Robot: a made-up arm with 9 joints. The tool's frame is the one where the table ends. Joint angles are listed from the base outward.
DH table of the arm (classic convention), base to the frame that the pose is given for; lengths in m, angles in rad. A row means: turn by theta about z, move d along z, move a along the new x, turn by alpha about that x. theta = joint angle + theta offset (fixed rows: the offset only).
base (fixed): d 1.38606  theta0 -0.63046  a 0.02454  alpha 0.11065
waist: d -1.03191  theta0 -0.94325  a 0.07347  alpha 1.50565
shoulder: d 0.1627  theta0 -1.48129  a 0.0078  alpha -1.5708
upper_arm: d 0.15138  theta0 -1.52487  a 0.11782  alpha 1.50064
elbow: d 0.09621  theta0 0  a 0.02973  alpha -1.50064
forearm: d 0  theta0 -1.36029  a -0.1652  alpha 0
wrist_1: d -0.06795  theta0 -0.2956  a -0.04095  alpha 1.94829
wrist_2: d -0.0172  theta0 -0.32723  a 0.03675  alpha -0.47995
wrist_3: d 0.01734  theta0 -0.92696  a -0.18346  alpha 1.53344
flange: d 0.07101  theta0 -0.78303  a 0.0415  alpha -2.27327
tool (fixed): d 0.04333  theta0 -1.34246  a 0  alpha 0
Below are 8 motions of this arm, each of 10 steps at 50 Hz.
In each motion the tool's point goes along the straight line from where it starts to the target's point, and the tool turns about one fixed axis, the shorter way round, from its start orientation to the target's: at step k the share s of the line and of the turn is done. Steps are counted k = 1, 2, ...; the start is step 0. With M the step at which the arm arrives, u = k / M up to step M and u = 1 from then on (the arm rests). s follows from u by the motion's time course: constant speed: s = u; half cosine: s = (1 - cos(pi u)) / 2; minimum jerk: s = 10 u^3 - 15 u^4 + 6 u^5.
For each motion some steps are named. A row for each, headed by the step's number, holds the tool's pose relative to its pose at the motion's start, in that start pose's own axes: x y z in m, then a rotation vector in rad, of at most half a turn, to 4 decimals.
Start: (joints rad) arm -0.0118 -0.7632 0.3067 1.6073 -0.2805 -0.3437 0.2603 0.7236 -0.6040
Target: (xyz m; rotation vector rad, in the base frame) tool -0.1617 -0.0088 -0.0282 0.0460 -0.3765 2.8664
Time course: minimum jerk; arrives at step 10
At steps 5, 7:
5: 0.0011 -0.0196 -0.0032 -0.0699 0.0334 -0.0079
7: 0.0019 -0.0329 -0.0054 -0.1171 0.0560 -0.0133

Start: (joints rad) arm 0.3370 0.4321 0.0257 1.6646 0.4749 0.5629 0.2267 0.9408 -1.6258
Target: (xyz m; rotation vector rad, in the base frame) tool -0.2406 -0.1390 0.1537 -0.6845 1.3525 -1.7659
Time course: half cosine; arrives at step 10
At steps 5, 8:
5: 0.0061 -0.0082 -0.0056 0.0672 0.0063 -0.0963
8: 0.0110 -0.0148 -0.0101 0.1215 0.0114 -0.1742

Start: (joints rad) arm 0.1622 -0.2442 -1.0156 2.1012 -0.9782 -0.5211 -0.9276 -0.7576 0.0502
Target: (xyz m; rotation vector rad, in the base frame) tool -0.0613 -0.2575 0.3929 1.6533 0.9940 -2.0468
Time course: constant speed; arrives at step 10
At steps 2, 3, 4, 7, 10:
2: -0.0019 0.0013 0.0012 -0.0159 0.0084 -0.0314
3: -0.0029 0.0019 0.0018 -0.0239 0.0126 -0.0471
4: -0.0039 0.0025 0.0024 -0.0319 0.0167 -0.0628
7: -0.0068 0.0045 0.0043 -0.0557 0.0293 -0.1100
10: -0.0097 0.0064 0.0061 -0.0796 0.0418 -0.1571

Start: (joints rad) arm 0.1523 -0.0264 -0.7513 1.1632 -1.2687 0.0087 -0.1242 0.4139 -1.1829
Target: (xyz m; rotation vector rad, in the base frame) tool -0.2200 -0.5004 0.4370 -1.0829 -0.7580 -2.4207
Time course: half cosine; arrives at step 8
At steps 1, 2, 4, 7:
1: 0.0006 -0.0022 -0.0013 -0.0091 -0.0024 -0.0006
2: 0.0021 -0.0085 -0.0050 -0.0349 -0.0094 -0.0023
4: 0.0073 -0.0291 -0.0171 -0.1191 -0.0320 -0.0079
7: 0.0140 -0.0559 -0.0328 -0.2292 -0.0615 -0.0153

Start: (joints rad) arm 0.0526 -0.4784 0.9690 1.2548 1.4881 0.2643 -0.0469 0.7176 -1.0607
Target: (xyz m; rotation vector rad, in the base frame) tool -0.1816 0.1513 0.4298 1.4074 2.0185 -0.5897
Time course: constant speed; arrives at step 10
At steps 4, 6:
4: 0.0106 0.0181 -0.0037 0.0930 -0.0075 -0.0234
6: 0.0159 0.0271 -0.0056 0.1395 -0.0113 -0.0351

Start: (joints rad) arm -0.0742 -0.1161 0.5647 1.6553 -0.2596 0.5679 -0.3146 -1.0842 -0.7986
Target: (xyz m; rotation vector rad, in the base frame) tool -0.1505 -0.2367 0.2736 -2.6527 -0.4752 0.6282
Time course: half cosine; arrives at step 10
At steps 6, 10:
6: 0.0005 -0.0092 -0.0011 0.0108 0.0578 -0.0516
10: 0.0008 -0.0141 -0.0017 0.0166 0.0883 -0.0788

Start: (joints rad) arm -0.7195 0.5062 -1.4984 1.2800 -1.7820 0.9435 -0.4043 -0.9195 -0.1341
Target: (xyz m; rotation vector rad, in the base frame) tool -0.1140 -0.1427 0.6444 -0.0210 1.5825 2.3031
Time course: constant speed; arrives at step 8
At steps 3, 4, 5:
3: 0.0035 0.0002 0.0000 0.0036 0.0184 -0.0704
4: 0.0047 0.0002 0.0000 0.0048 0.0245 -0.0938
5: 0.0059 0.0003 0.0000 0.0060 0.0307 -0.1173

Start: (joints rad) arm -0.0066 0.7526 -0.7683 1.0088 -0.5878 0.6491 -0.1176 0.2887 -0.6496
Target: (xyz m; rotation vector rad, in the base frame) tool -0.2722 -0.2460 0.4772 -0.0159 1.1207 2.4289
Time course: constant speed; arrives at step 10
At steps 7, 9, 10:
7: -0.0268 -0.0120 -0.0131 -0.0668 0.0989 0.0658
9: -0.0344 -0.0154 -0.0168 -0.0859 0.1271 0.0846
10: -0.0383 -0.0171 -0.0187 -0.0954 0.1413 0.0940

